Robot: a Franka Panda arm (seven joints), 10 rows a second.
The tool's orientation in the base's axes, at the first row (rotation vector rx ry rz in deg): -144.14, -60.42, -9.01
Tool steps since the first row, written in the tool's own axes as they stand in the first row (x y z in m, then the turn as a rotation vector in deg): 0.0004, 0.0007, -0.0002, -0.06, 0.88, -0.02; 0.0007, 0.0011, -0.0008, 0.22, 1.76, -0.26; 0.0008, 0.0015, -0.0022, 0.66, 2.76, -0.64; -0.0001, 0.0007, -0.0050, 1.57, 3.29, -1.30; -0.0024, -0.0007, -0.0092, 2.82, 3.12, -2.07
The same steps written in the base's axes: 0.0008, -0.0003, 0.0001, 0.58, -0.60, -0.28; 0.0013, -0.0006, 0.0006, 1.41, -1.07, -0.28; 0.0017, -0.0013, 0.0017, 2.44, -1.57, -0.14; 0.0007, -0.0026, 0.0043, 3.50, -1.58, 0.52; -0.0017, -0.0049, 0.0080, 4.30, -0.96, 1.60
